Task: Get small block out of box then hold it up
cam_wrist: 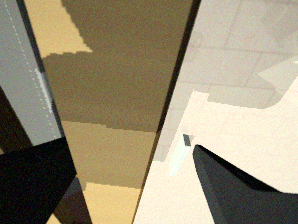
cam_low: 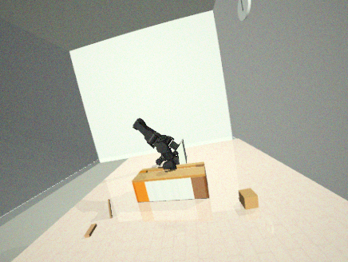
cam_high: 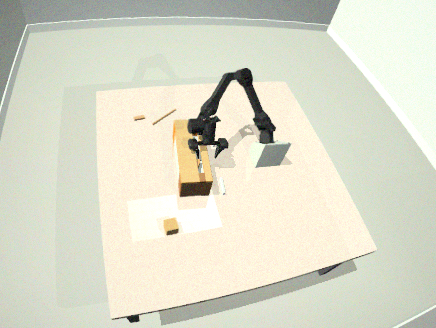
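My gripper tip is 40 mm to the left of the tan box, 30 mm short of it and 30 mm above it. From my gripper tip the other things lie so: tan block: 50 mm ahead, 30 mm to the left; then thin stick: 370 mm to the right, 180 mm ahead, 80 mm below.
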